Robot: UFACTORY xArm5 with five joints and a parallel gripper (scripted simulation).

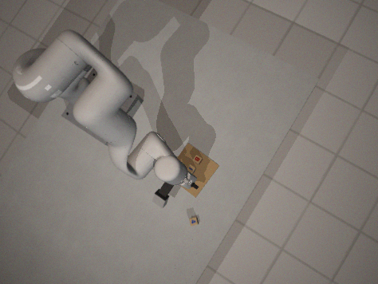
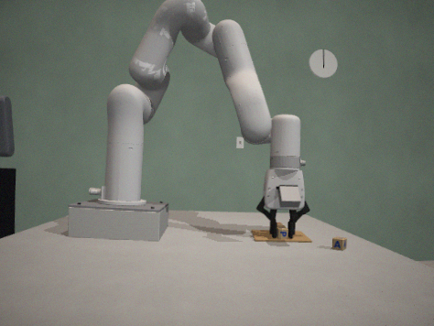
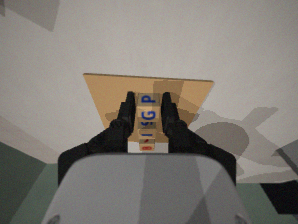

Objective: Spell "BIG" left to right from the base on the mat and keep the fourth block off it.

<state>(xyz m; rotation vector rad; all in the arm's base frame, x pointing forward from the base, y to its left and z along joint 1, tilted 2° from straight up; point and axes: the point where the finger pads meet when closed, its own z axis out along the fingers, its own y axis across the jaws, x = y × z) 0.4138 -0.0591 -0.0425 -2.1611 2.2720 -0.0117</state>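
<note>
Right now my hand is 40 mm to the right of the mat and 20 mm above it.
</note>
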